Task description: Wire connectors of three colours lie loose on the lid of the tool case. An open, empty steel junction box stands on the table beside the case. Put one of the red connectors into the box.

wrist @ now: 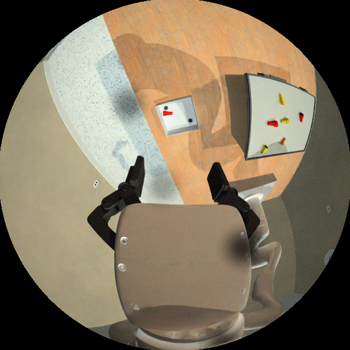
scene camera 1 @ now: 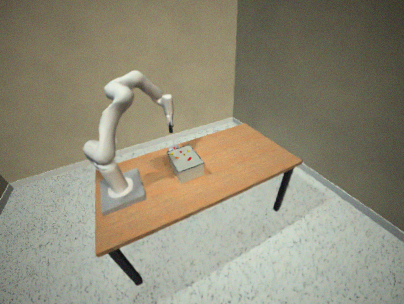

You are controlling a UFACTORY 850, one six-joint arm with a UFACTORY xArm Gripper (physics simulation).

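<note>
The steel junction box (wrist: 195, 114) stands on the table, and a red connector (wrist: 167, 113) lies inside it on the floor of the box, near a dark round hole. In the scene view the box is mostly hidden behind the tool case (scene camera 1: 191, 173) (wrist: 239, 112). Two more red connectors, one (wrist: 272, 123) near the middle of the lid and one (wrist: 301, 117) near its far edge, lie on the lid with three yellow ones and an orange connector (wrist: 283, 141). My gripper (scene camera 1: 171, 132) (wrist: 178, 167) is wide open and empty, raised above the table near the box.
The wooden table (scene camera 1: 235, 160) (wrist: 175, 30) carries the arm's grey base plate (scene camera 1: 107, 202) at one end. The tool case stands beside the junction box, its lid higher than the table top. The table's edge runs close to the box, with speckled floor (wrist: 85, 90) beyond it.
</note>
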